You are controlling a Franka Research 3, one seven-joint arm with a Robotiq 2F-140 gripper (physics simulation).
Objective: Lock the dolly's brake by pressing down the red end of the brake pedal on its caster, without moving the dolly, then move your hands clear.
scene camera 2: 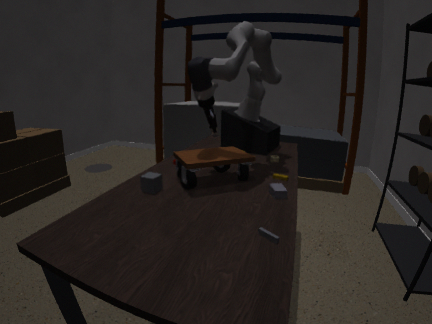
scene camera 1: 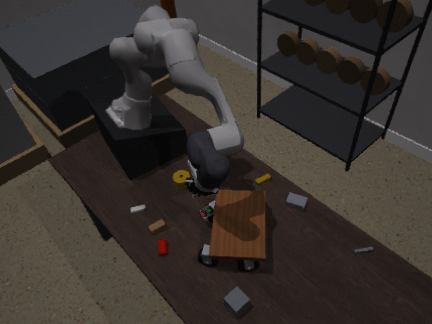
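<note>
The dolly (scene camera 1: 239,225) (scene camera 2: 212,157) stands upright on its casters on the dark wooden table (scene camera 1: 310,280) (scene camera 2: 200,250), its orange-brown deck level. In scene camera 1, the brake pedal's red end (scene camera 1: 203,214) and green end (scene camera 1: 209,211) show beside the caster at the dolly's near-robot left corner. The pedal's tilt is too small to tell. My gripper (scene camera 1: 195,194) (scene camera 2: 215,133) is shut and empty, pointing down. It hangs above deck height in scene camera 2, apart from the pedal and the dolly. The pedal does not show clearly in scene camera 2.
A yellow ring (scene camera 1: 176,180), a white piece (scene camera 1: 138,208), a tan block (scene camera 1: 157,226) and a red brick (scene camera 1: 163,247) lie left of the dolly. A grey cube (scene camera 1: 237,301) (scene camera 2: 151,183), a yellow bar (scene camera 1: 263,179) (scene camera 2: 280,176) and a pale block (scene camera 1: 297,200) (scene camera 2: 278,190) lie around it.
</note>
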